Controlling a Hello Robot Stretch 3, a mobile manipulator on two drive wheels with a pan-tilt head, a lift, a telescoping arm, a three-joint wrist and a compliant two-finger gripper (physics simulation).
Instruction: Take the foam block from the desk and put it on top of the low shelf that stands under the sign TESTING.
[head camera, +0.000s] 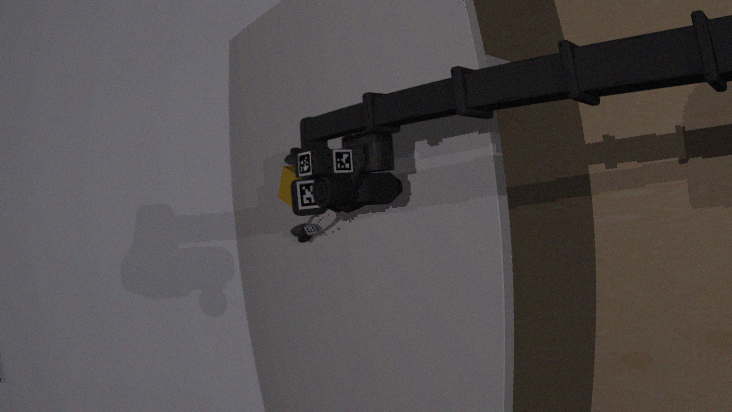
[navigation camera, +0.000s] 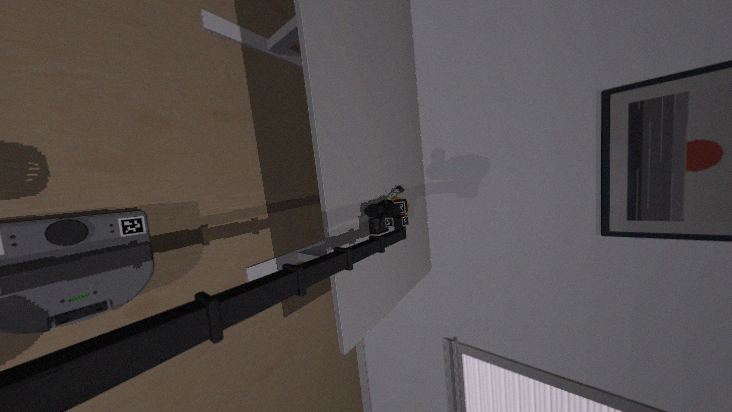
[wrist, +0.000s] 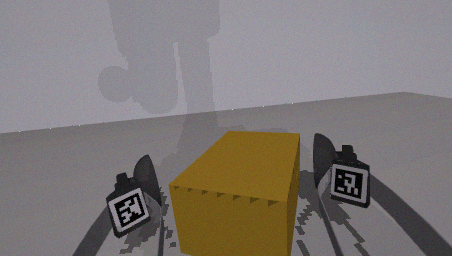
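Where they show: gripper, between the fingertips: (wrist: 233, 162); robot's base, origin of its link: (navigation camera: 68, 231).
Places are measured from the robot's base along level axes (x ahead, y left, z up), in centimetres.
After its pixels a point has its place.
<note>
The foam block (head camera: 287, 185) @[z 76.5, x -4.4, y -91.4 cm] (navigation camera: 408, 208) @[z 76.5, x -4.8, y -93.8 cm] (wrist: 235, 165) @[z 76.5, x -2.6, y -88.2 cm] is a yellow box on the grey-white desk (head camera: 384, 307) @[z 72.0, x 16.5, y -72.5 cm] (navigation camera: 358, 102) @[z 72.0, x 37.3, y -69.2 cm] (wrist: 50, 165) @[z 72.0, x 19.6, y -102.0 cm]. My gripper (head camera: 298, 194) @[z 74.5, x -2.7, y -92.6 cm] (navigation camera: 402, 206) @[z 74.5, x -2.7, y -92.6 cm] (wrist: 233, 162) @[z 74.5, x -2.7, y -92.6 cm] is open, low over the desk, with its fingers on either side of the block. In the wrist view a gap shows between the block and each fingertip, wider at the right near the tip. The gripper body hides much of the block in the head and navigation views. The low shelf and the sign TESTING do not show in these views.
My extended black arm (head camera: 532, 76) @[z 88.1, x -10.5, y -30.2 cm] (navigation camera: 174, 327) @[z 88.5, x -9.1, y -7.1 cm] reaches across the desk's front edge. A pale wall (head camera: 102, 102) @[z 107.8, x -29.2, y -128.9 cm] (navigation camera: 512, 255) @[z 112.4, x -32.6, y -129.0 cm] stands behind the desk. A framed picture (navigation camera: 605, 163) @[z 143.4, x 7.5, y -125.2 cm] and a grey-framed window (navigation camera: 453, 373) @[z 79.8, x -109.8, y -130.5 cm] are on it. A white desk leg (navigation camera: 266, 266) stands near my base (navigation camera: 117, 255) @[z 16.0, x -8.9, y -8.7 cm].
</note>
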